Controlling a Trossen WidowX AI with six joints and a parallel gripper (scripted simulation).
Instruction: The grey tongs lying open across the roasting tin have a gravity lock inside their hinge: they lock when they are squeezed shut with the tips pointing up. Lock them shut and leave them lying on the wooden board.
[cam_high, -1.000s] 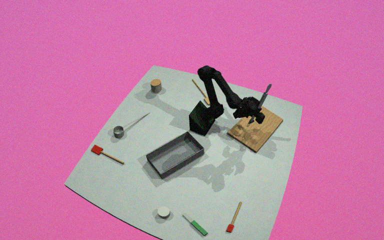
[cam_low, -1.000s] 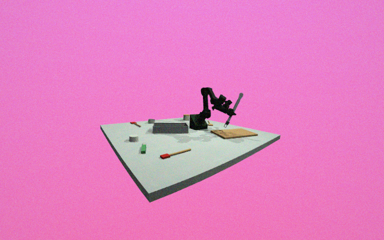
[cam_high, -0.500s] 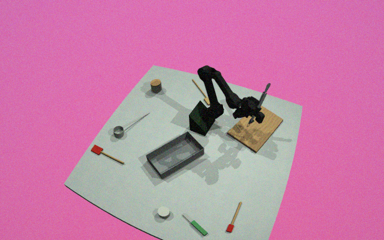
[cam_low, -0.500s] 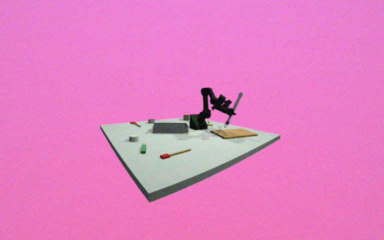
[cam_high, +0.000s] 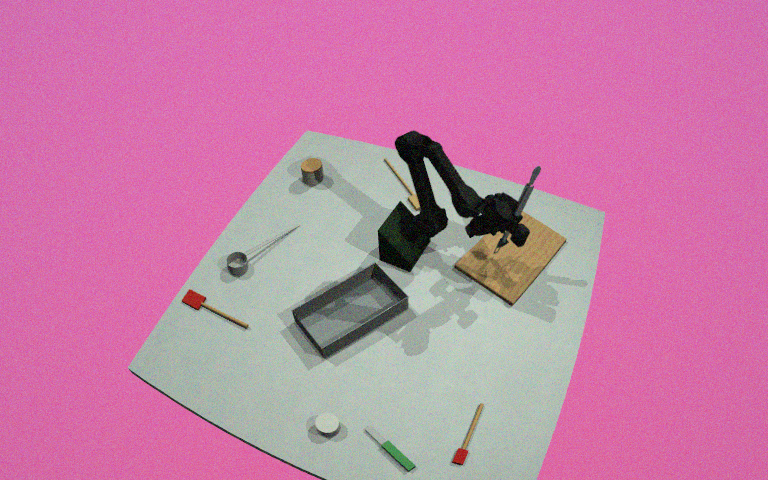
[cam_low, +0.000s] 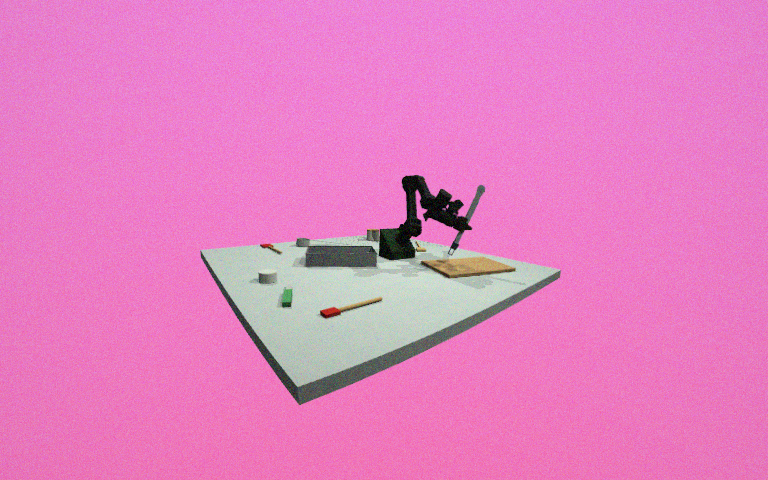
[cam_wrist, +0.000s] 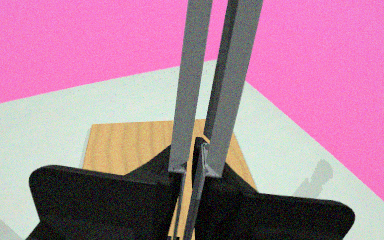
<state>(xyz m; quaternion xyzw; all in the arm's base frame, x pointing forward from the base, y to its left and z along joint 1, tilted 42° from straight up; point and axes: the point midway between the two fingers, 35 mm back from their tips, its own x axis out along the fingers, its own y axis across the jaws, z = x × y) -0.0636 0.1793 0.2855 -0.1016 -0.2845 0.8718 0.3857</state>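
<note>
Now: gripper tip 17 cm above the wooden board. The rest, counted from my gripper tip: green-handled tool: 77 cm ahead, 17 cm to the right, 17 cm below; then white puck: 77 cm ahead, 34 cm to the right, 16 cm below; then roasting tin: 42 cm to the right, 39 cm ahead, 15 cm below.
</note>
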